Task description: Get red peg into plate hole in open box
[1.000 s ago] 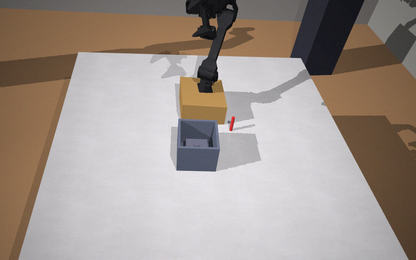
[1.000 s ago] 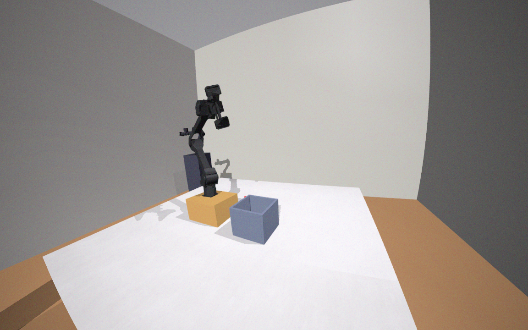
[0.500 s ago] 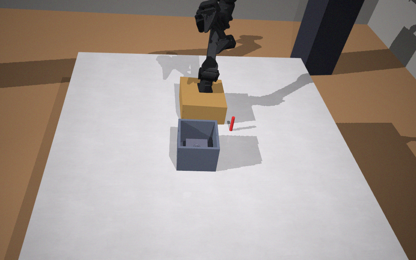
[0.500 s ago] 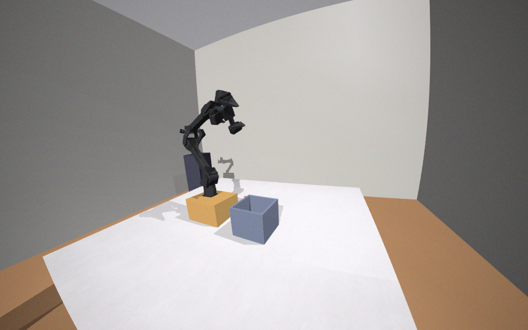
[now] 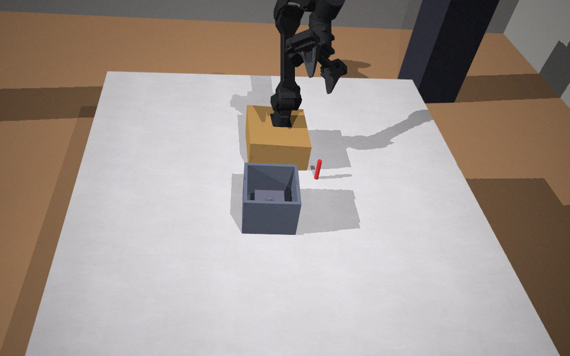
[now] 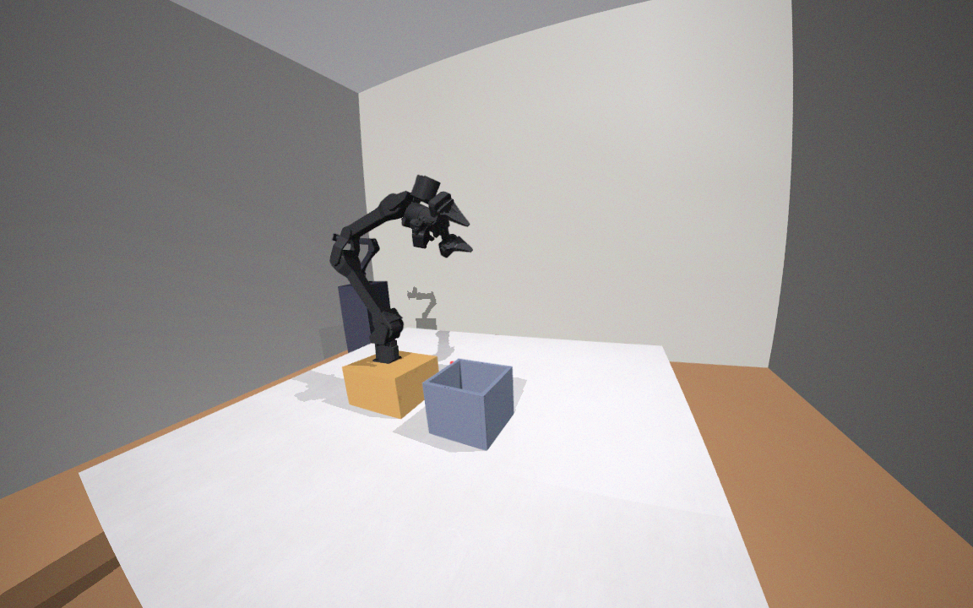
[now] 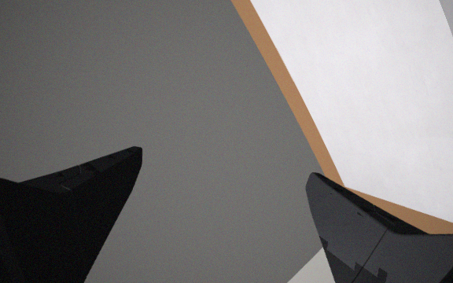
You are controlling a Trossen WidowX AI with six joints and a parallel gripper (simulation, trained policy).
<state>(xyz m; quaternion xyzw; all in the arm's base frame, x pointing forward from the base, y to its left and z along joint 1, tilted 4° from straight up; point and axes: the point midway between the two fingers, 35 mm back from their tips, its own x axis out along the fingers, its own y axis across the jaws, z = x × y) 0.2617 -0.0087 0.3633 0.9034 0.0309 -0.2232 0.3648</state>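
Now: gripper tip 420 mm above the red peg, 130 mm past it and 90 mm to the right of it. Also, from my gripper tip: plate (410 mm below, 100 mm to the right, 10 mm ahead).
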